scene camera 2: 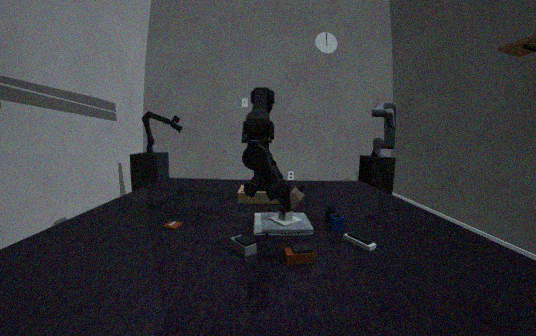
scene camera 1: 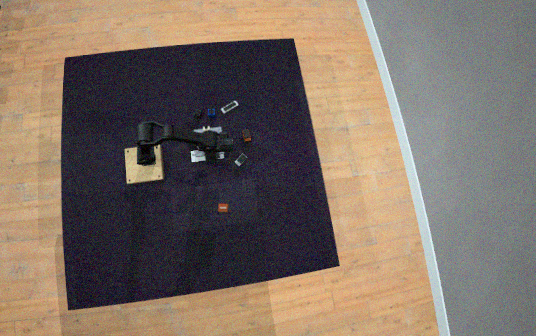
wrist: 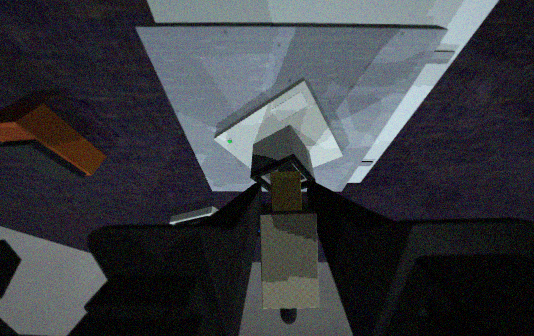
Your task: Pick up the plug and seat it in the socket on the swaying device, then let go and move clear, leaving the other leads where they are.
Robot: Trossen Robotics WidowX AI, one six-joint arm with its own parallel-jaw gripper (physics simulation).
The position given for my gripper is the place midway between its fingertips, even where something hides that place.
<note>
My gripper (scene camera 2: 288,208) grips a plug (wrist: 288,227).
My gripper is seen too in the wrist view (wrist: 284,188).
</note>
